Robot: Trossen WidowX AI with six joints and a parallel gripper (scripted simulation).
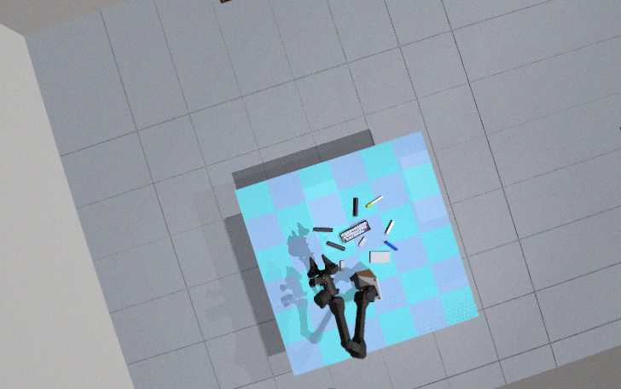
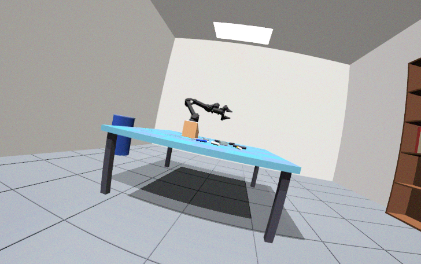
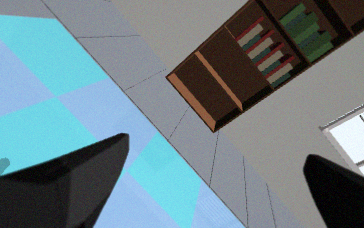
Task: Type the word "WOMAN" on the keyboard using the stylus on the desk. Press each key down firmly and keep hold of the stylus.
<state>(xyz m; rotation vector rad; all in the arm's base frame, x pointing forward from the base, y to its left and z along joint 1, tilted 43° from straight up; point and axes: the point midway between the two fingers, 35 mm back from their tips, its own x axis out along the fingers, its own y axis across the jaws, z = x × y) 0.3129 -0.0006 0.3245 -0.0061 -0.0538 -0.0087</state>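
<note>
Right now my gripper tip is 1 cm past the M key, 30 cm to the left of it and 30 cm above it. From my gripper tip the other things lie so: O key (1 cm behind, 32 cm to the right, 30 cm below); stylus tip (15 cm behind, 43 cm to the right, 30 cm below); grey pad (25 cm behind, 36 cm to the right, 30 cm below).
</note>
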